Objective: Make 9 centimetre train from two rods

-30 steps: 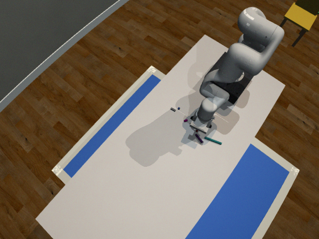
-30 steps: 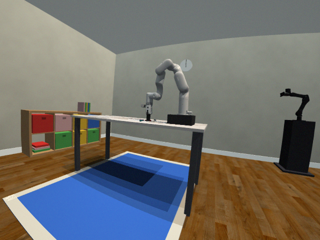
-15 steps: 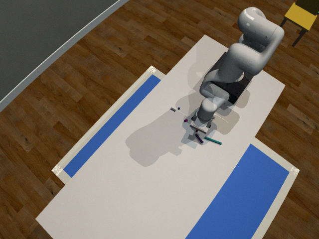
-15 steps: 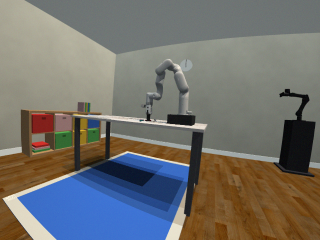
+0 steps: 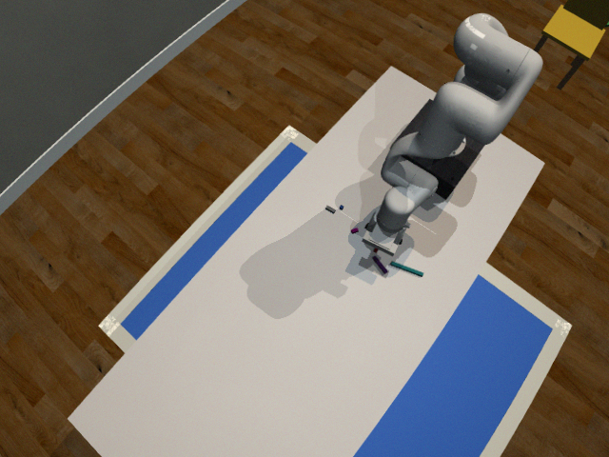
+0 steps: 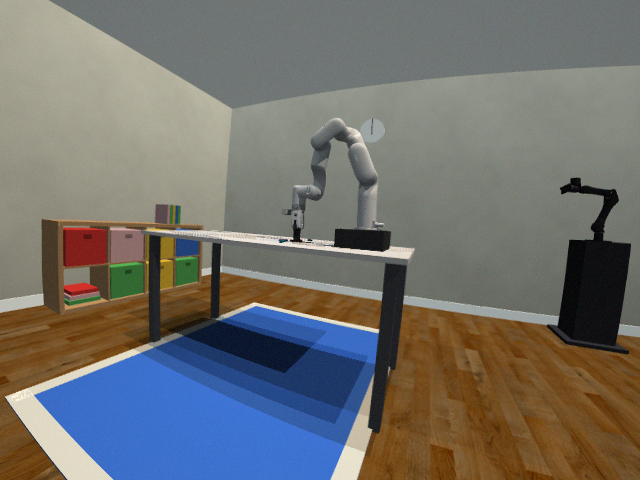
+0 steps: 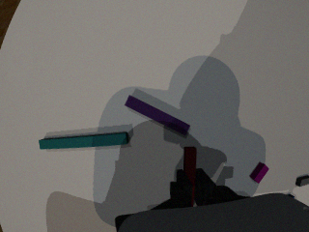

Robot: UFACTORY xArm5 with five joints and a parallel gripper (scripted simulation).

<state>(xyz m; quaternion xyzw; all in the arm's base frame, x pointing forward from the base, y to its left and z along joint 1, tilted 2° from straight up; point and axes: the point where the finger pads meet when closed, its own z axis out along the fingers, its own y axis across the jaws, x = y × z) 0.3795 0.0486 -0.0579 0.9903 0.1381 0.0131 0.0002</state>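
Right now the magenta rod is 80 mm to the right of my hand, 30 mm ahead of it and 20 mm below it. Round my hand: turquoise rod 120 mm to the left, 20 mm below, 10 mm ahead; red rod 20 mm below; purple rod 60 mm ahead, 50 mm to the left, 20 mm below.
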